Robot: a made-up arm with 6 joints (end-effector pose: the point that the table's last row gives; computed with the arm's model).
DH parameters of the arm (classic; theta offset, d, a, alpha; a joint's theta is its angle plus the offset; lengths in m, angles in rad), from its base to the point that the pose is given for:
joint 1: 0 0.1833 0 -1.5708
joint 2: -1.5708 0 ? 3.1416
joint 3: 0 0 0 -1.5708
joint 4: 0 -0.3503 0 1.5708
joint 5: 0 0.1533 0 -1.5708
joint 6: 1.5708 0 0 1.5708
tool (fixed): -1.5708 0 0 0
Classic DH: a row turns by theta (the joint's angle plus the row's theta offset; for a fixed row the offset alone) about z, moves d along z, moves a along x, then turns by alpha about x.
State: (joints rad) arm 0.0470 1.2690 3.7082 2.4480 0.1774 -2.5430
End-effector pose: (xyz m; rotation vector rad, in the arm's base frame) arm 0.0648 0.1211 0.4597 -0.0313 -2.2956 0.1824
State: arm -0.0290 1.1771 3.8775 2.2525 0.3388 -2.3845
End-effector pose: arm 0.0232 0.0960 0.3864 -0.3139 -2.4422 0.2244
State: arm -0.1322 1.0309 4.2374 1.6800 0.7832 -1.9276
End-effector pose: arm 0.0227 0.0138 0.2245 -1.3122 -2.6946 0.2956
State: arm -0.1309 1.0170 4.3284 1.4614 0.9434 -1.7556
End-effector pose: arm 0.0353 -0.0215 0.1948 1.5822 2.5778 -0.2895
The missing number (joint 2, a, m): 0.4201
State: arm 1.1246 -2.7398 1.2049 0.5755 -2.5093 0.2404
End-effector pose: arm -0.0340 -0.3690 -0.5133 1.1290 -0.9688 0.8063
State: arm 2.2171 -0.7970 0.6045 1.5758 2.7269 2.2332
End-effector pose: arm 0.2358 -0.3139 0.8480 1.8985 -0.7575 -2.2818
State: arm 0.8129 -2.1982 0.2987 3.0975 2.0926 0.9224
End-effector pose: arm -0.5403 -0.3480 0.1418 2.1597 0.7182 0.9100
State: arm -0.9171 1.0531 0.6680 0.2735 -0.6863 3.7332
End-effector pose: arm 0.3117 -0.6496 0.2980 2.1957 -0.6676 -1.7695
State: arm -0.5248 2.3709 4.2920 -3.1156 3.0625 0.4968
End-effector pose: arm 0.2293 0.0443 0.2123 2.4995 -0.2775 -1.6972
